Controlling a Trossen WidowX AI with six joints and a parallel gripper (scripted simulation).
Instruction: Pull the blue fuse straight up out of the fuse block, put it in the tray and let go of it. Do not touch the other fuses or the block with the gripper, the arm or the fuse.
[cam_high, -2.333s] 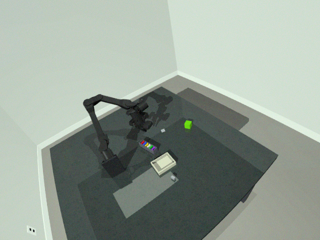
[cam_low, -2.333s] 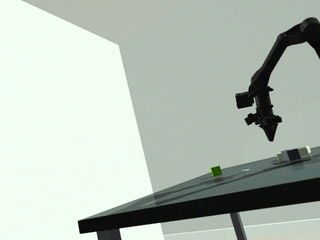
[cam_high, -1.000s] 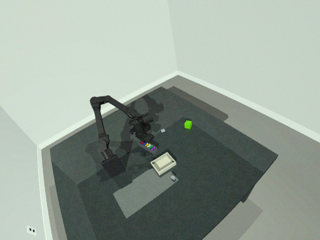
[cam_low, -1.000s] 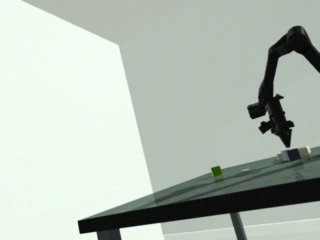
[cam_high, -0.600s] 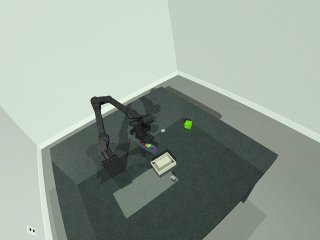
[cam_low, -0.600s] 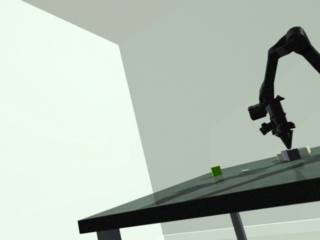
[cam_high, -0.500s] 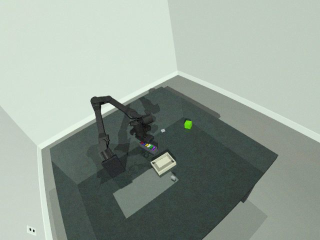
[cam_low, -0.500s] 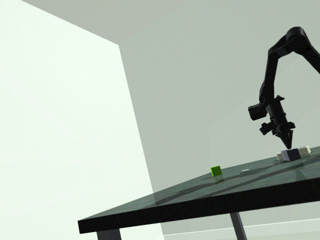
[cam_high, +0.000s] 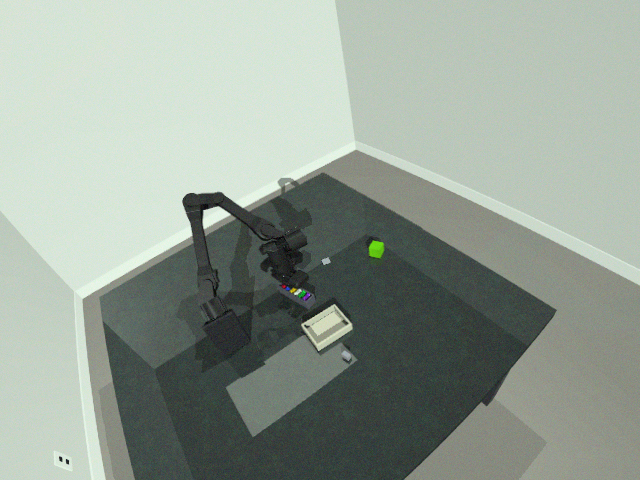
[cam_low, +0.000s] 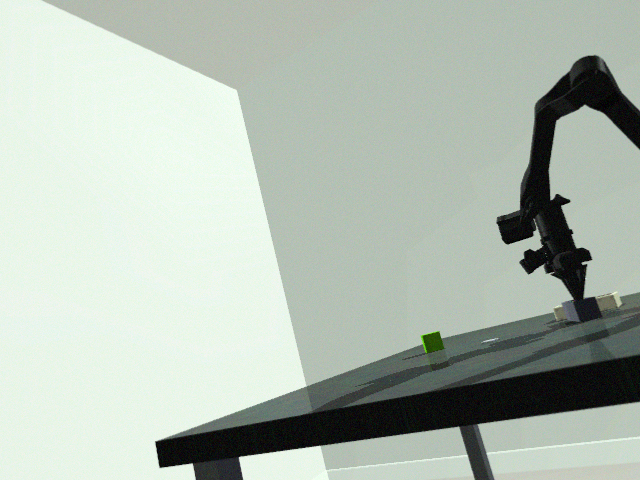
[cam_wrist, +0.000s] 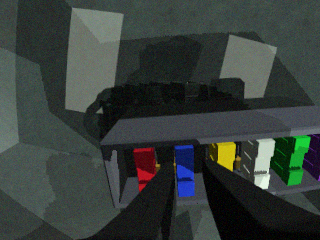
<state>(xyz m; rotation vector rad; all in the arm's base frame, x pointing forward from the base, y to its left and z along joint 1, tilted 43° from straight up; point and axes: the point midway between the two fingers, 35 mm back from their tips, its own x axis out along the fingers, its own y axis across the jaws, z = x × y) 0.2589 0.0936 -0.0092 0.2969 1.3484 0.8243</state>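
Right now the yellow fuse is 1 cm ahead of my gripper tip, 2 cm to the right of it and 1 cm below it. From my gripper tip the other things lie so: blue fuse (1 cm below); white fuse (1 cm ahead, 4 cm to the right, 1 cm below); red fuse (1 cm behind, 2 cm to the left, 1 cm below).
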